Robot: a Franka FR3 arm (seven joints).
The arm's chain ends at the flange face. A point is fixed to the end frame.
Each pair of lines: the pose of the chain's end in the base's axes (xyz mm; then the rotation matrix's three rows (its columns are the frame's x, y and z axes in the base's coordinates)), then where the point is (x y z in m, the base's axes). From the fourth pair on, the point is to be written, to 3 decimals.
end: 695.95 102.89 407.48; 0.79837 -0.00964 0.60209; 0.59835 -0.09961 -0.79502; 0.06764 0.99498 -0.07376
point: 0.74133 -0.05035 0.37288
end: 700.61 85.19 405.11; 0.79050 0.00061 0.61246; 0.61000 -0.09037 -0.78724; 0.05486 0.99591 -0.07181
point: 0.74782 -0.06772 0.37153
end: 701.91 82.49 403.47; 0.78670 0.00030 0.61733; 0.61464 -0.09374 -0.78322; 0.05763 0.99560 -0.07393
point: 0.75008 -0.07001 0.36941
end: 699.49 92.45 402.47; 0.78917 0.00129 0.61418; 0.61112 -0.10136 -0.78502; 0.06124 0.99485 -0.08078
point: 0.747 -0.060 0.367
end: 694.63 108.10 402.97; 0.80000 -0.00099 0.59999; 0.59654 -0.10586 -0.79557; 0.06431 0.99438 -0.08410
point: 0.739 -0.045 0.367
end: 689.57 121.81 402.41; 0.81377 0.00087 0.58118; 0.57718 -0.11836 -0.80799; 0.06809 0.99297 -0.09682
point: 0.731 -0.032 0.364
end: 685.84 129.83 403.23; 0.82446 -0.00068 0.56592; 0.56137 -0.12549 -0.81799; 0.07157 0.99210 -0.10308
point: 0.724 -0.024 0.364
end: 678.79 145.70 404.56; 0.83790 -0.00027 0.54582; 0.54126 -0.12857 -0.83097; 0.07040 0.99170 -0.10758
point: 0.713 -0.009 0.365
